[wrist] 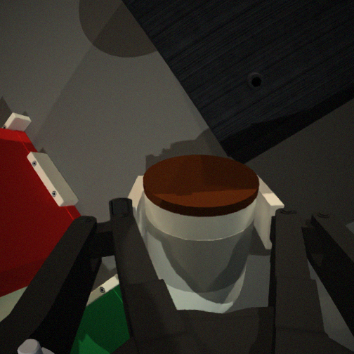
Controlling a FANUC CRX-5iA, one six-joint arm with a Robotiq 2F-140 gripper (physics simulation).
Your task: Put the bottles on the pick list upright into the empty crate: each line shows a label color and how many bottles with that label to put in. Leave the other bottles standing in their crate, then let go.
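My gripper (197, 191) is shut on a bottle (200, 227) with a flat orange-brown lid, its pale pads pressing on both sides just below the lid. Under the lid the bottle has a whitish band, then a greyish, shaded body; its lower end is partly hidden by the gripper's body. A label color cannot be made out. The bottle leans a little in the view. Neither the pick list nor the other bottles can be made out in the wrist view.
A red panel (27, 210) with pale blocks (52, 179) along its edge is at the left. A green panel (106, 320) with a pale strip is at the lower left. A large dark, wood-grained block (270, 45) with a small round hole fills the upper right, beyond the bottle.
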